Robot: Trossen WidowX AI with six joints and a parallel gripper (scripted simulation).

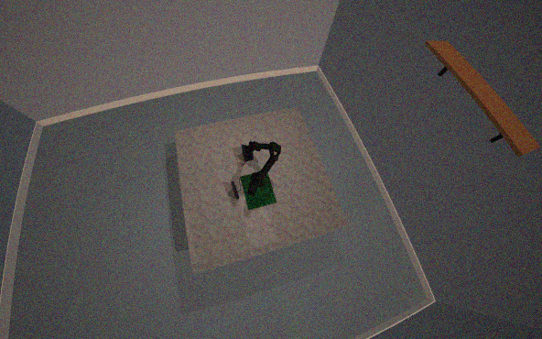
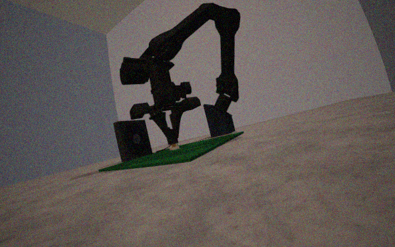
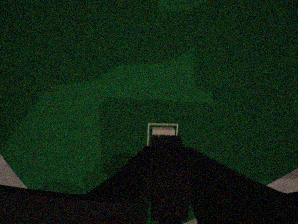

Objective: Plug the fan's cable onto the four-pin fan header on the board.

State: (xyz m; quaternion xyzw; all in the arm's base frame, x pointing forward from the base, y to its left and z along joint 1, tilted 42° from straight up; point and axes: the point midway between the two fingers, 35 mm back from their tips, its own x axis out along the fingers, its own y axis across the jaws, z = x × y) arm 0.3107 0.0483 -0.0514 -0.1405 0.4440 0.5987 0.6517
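Now: gripper tip 1 cm to the left of the four-pin fan header and 3 cm above it. Also, from my gripper tip: fan plug (1 cm to the right, 1 cm above); green board (2 cm ahead, 3 cm to the left, 4 cm below); black fan (1 cm ahead, 15 cm to the right, 3 cm above).
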